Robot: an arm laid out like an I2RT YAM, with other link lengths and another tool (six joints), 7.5 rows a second.
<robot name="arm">
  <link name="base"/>
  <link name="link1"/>
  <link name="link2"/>
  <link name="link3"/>
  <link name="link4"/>
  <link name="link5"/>
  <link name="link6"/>
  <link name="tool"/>
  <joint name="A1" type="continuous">
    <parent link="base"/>
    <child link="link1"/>
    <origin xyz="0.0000 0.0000 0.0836" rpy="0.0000 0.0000 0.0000"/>
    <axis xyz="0 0 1"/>
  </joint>
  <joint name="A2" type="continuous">
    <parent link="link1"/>
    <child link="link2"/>
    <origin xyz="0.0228 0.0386 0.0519" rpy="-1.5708 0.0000 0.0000"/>
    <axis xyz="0 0 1"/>
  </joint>
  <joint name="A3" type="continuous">
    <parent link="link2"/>
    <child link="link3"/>
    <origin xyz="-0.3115 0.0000 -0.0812" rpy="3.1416 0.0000 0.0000"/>
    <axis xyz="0 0 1"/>
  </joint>
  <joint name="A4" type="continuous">
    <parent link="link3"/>
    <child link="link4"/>
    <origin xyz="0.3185 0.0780 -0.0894" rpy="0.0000 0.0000 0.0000"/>
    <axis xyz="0 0 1"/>
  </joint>
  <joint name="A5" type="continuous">
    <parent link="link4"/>
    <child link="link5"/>
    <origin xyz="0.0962 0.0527 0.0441" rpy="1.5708 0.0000 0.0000"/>
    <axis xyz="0 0 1"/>
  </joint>
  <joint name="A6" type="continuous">
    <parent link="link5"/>
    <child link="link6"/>
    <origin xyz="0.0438 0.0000 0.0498" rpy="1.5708 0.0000 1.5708"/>
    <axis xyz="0 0 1"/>
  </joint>
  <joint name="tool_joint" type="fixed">
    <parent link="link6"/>
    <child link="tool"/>
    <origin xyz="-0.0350 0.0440 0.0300" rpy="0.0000 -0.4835 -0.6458"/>
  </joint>
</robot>
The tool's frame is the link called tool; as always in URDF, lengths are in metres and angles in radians. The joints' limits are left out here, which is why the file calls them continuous.
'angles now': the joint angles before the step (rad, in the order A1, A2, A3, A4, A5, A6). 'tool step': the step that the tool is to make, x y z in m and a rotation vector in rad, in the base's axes. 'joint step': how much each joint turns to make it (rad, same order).
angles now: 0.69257, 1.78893, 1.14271, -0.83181, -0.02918, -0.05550
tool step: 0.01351, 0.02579, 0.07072, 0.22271, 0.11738, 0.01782
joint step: -0.01412, -0.00114, 0.19493, -0.14610, -0.24873, -0.00269
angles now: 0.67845, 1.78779, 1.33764, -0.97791, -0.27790, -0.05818
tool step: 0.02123, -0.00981, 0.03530, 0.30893, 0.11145, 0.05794
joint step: -0.08697, 0.00114, 0.06143, -0.00878, -0.33494, -0.09841
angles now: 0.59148, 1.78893, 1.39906, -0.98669, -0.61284, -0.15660
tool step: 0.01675, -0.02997, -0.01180, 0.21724, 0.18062, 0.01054
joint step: -0.10491, 0.05800, -0.02515, -0.03319, -0.29259, -0.10413
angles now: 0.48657, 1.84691, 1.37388, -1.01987, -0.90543, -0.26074
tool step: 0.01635, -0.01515, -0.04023, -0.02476, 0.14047, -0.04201
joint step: -0.05454, 0.11749, -0.00268, -0.03318, -0.04006, -0.02059
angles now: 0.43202, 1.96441, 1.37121, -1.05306, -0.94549, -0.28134
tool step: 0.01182, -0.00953, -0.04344, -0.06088, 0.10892, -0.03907
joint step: -0.03433, 0.11634, 0.00075, 0.00001, 0.01107, 0.01070
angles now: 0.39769, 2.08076, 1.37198, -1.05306, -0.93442, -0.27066
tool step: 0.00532, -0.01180, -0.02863, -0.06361, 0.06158, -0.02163
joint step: -0.03014, 0.07172, -0.00002, -0.00915, 0.03700, 0.00000
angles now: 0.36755, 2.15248, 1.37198, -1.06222, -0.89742, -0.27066
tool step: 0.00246, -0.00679, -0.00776, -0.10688, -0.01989, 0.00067
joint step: -0.01183, 0.00305, 0.00001, 0.00265, 0.10643, 0.02517
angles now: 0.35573, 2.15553, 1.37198, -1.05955, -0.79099, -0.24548
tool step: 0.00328, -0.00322, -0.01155, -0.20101, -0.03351, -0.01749
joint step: 0.00000, -0.00001, -0.00001, 0.01908, 0.18883, 0.08965
